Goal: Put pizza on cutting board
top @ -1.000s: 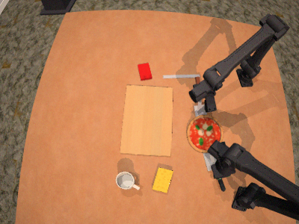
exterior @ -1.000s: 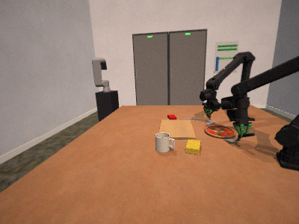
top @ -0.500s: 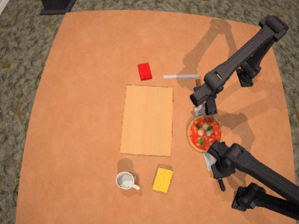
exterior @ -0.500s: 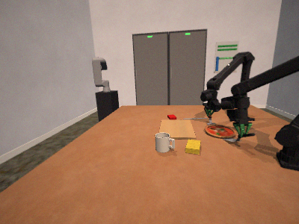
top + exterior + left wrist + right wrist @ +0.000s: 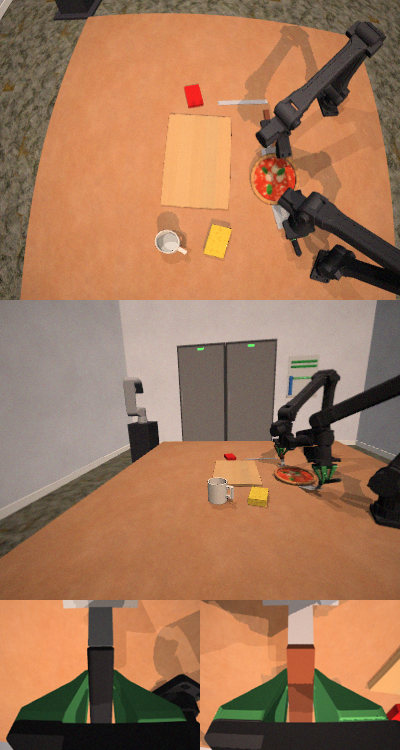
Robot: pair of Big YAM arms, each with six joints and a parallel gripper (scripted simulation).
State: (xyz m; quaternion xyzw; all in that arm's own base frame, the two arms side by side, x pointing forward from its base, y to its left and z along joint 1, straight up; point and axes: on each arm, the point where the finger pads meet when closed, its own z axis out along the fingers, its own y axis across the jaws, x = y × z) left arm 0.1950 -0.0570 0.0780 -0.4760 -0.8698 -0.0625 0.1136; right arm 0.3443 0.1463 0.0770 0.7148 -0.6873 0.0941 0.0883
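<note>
My right hand is 15 cm to the right of the pizza, 6 cm above it and 5 cm past it. The rest, counted from my right hand: wooden cutting board 25 cm ahead, 12 cm to the left, 7 cm below; then thin grey strip 16 cm to the right, 10 cm ahead, 8 cm below; then brown-handled turner 3 cm to the left, 3 cm below, 1 cm behind.
</note>
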